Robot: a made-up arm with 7 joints. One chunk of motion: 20 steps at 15 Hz.
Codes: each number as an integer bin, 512 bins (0 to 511) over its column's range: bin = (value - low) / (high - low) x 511, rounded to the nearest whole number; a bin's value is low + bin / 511 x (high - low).
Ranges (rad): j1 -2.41..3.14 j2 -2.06..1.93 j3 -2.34..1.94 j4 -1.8..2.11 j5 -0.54..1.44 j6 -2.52..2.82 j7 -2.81..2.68
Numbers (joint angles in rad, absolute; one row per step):
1: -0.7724 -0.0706 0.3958 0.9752 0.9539 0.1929 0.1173
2: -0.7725 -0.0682 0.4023 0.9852 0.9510 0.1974 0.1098
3: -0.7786 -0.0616 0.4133 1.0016 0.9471 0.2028 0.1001
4: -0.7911 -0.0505 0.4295 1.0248 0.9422 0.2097 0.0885
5: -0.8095 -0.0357 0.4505 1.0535 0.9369 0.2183 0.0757
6: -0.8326 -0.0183 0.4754 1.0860 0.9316 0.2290 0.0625
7: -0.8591 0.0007 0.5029 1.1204 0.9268 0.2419 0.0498
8: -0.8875 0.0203 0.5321 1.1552 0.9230 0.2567 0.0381
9: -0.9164 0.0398 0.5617 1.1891 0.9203 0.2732 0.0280
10: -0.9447 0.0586 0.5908 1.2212 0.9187 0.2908 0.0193
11: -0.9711 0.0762 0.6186 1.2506 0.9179 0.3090 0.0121
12: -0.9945 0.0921 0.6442 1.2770 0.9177 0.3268 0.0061
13: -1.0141 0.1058 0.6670 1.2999 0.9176 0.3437 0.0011
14: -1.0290 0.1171 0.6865 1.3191 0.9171 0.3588 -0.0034
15: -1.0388 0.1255 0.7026 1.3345 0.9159 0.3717 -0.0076
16: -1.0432 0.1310 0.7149 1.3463 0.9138 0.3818 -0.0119
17: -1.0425 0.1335 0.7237 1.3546 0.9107 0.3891 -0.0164
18: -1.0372 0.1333 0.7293 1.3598 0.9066 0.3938 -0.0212
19: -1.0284 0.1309 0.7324 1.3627 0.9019 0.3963 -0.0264
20: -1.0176 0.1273 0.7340 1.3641 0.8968 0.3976 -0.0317
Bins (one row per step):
1: 151 255 327 363 386 260 272
2: 151 255 327 364 385 260 272
3: 150 256 329 366 384 261 271
4: 149 257 331 369 383 261 270
5: 147 259 333 373 381 262 269
6: 145 261 336 377 380 263 267
7: 143 264 339 382 379 264 266
8: 140 266 343 386 378 266 265
9: 138 269 346 391 377 267 264
10: 135 271 350 395 376 269 263
11: 132 274 353 399 376 271 263
12: 130 276 356 402 376 272 262
13: 129 277 359 405 376 274 262
14: 127 279 361 408 376 275 261
15: 126 280 363 410 376 277 261
16: 126 281 365 411 375 278 260
17: 126 281 366 412 374 278 260
18: 126 281 366 413 373 279 260
19: 127 281 367 413 372 279 259
20: 128 280 367 414 371 279 259

